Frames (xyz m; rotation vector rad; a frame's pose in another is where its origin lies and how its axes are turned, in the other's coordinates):
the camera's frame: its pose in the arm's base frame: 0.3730 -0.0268 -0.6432 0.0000 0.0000 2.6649
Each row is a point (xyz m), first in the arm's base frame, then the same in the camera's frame.
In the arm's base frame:
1: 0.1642 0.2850 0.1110
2: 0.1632 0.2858 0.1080
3: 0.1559 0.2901 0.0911
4: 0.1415 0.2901 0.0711
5: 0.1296 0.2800 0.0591
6: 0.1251 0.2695 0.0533
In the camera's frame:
1: 0.3286 -0.1812 0.7542
2: 0.3298 -0.1815 0.7512
3: 0.3383 -0.1820 0.7343
4: 0.3511 -0.1753 0.7143
5: 0.3570 -0.1609 0.7023
6: 0.3562 -0.1495 0.6965

